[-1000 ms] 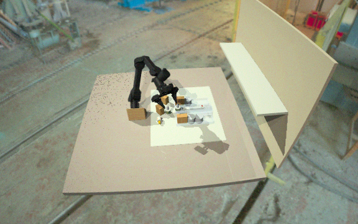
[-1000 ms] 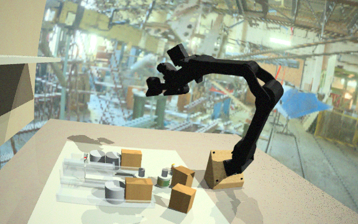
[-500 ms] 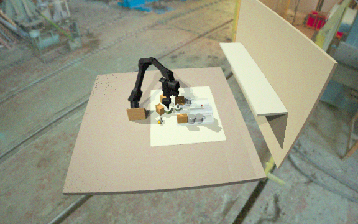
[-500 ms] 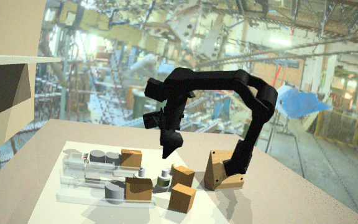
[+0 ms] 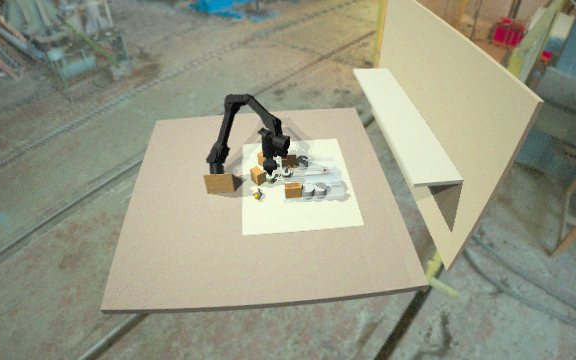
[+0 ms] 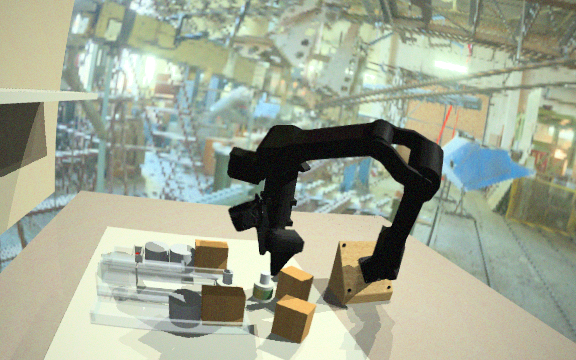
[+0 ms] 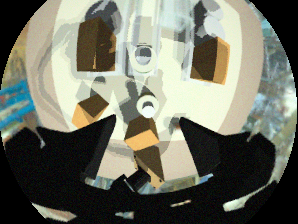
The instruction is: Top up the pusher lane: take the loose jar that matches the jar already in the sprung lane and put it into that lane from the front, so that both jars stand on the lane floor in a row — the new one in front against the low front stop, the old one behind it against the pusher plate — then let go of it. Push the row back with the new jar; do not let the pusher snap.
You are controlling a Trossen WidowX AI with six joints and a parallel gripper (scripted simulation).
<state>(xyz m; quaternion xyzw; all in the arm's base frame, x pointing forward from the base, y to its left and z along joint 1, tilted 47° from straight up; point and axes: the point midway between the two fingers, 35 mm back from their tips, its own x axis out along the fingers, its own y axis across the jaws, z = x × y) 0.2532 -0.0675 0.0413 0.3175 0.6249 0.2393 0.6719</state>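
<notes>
The yellow jar lies 80 mm behind my gripper tip, 90 mm to the right of it and 70 mm below it. The rest, counted from my gripper tip: red mark: 260 mm ahead, 50 mm to the right, 10 mm below; pusher plate: 190 mm ahead, 30 mm to the right, 40 mm below; clear sprung lane: 230 mm ahead, 30 mm to the right, 70 mm below.
</notes>
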